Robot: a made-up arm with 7 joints.
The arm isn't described. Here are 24 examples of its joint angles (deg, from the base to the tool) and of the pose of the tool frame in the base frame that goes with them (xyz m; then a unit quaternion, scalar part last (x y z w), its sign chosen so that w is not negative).
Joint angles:
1: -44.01 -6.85 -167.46 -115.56 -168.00 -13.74 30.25
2: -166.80 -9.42 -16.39 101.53 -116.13 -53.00 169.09
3: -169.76 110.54 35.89 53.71 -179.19 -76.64 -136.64
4: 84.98 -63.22 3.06 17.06 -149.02 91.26 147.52
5: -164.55 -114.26 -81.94 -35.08 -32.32 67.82 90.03
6: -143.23 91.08 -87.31 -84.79 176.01 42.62 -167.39
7: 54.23 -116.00 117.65 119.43 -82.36 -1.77 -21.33
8: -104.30 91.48 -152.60 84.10 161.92 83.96 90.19
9: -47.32 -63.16 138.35 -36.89 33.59 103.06 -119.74
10: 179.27 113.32 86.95 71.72 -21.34 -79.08 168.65
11: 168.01 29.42 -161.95 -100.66 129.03 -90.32 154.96
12: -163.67 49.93 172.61 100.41 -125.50 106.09 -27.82
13: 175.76 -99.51 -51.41 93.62 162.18 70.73 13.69
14: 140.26 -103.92 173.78 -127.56 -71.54 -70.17 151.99
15: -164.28 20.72 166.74 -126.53 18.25 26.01 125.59
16: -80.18 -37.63 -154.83 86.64 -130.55 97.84 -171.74
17: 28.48 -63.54 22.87 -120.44 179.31 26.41 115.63
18: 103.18 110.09 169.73 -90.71 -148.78 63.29 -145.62
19: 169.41 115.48 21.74 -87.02 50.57 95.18 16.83
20: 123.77 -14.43 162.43 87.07 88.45 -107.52 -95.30
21: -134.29 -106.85 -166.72 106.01 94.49 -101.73 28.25
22: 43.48 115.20 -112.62 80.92 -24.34 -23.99 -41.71
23: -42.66 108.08 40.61 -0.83 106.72 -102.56 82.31
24: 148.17 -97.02 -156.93 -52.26 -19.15 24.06 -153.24
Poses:
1: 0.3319 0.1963 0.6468 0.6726 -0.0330 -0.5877 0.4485
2: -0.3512 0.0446 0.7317 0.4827 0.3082 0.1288 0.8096
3: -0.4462 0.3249 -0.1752 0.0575 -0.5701 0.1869 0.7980
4: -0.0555 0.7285 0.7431 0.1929 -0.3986 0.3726 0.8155
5: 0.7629 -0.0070 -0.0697 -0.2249 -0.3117 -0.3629 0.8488
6: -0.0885 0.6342 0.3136 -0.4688 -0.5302 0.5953 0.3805
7: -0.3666 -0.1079 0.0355 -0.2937 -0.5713 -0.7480 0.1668
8: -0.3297 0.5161 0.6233 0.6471 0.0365 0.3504 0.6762
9: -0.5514 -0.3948 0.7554 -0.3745 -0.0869 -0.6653 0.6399
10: -0.6118 0.3625 0.0794 -0.5916 0.3644 -0.5713 0.4368
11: -0.5456 0.0655 0.5283 0.8962 -0.0019 0.1924 0.3998
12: -0.0740 0.1338 0.8703 -0.0372 0.7666 -0.5988 0.2287
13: 0.5638 -0.2423 0.5136 -0.7676 -0.2619 0.5426 0.2188
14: 0.2646 0.0916 0.5602 -0.7189 0.1778 0.3143 0.5939
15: -0.4287 0.0220 0.3948 -0.2356 0.4351 -0.2928 0.8182
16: -0.2025 -0.5771 0.5254 0.4644 -0.6972 -0.5339 0.1149
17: -0.2416 0.2636 0.0996 -0.1980 -0.2186 0.5521 0.7798
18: -0.0171 -0.2354 -0.2057 0.5758 0.2420 -0.1787 0.7602
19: -0.6165 -0.1723 0.4253 0.4773 0.4630 0.0850 0.7420
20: 0.0913 0.4597 0.7046 -0.0947 0.7535 -0.0767 0.6460
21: 0.1617 -0.1741 -0.1243 0.6366 0.3014 -0.6664 0.2444
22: 0.6894 -0.1006 0.2109 0.1271 -0.6724 0.0443 0.7279
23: 0.5539 0.5358 0.0139 0.3492 0.1396 0.8183 0.4347
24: 0.5976 0.5415 0.5350 0.1049 -0.7952 0.4106 0.4338
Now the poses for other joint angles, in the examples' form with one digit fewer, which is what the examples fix.
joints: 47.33 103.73 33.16 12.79 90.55 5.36 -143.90
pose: 0.522 -0.694 0.031 -0.525 0.211 0.652 0.505
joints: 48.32 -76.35 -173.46 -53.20 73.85 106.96 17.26
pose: -0.377 0.477 0.756 0.604 0.031 -0.563 0.563
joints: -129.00 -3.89 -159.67 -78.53 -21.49 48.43 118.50
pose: -0.087 0.370 0.942 0.009 -0.959 0.275 0.071
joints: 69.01 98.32 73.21 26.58 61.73 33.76 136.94
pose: 0.079 -0.868 0.181 -0.740 0.230 -0.102 0.624
